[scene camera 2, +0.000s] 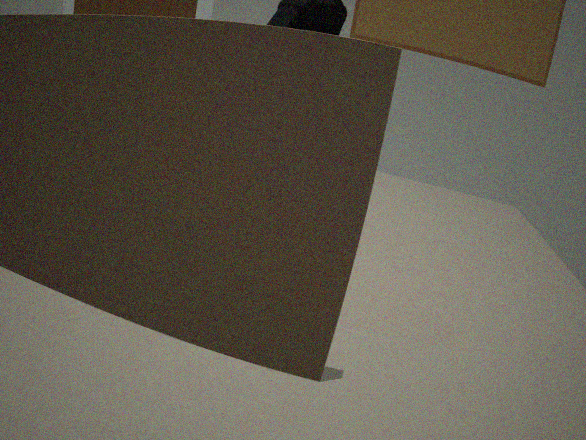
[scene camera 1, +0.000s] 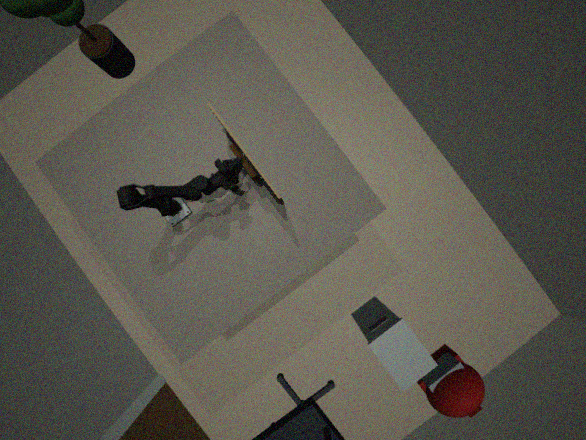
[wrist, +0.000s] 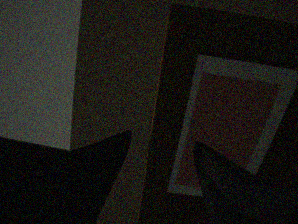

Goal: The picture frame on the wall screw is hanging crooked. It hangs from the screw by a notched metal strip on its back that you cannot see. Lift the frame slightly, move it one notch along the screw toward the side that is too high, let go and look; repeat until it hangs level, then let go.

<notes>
In view: my gripper (scene camera 1: 243,160).
My gripper is seen too in the wrist view (wrist: 162,141).
</notes>
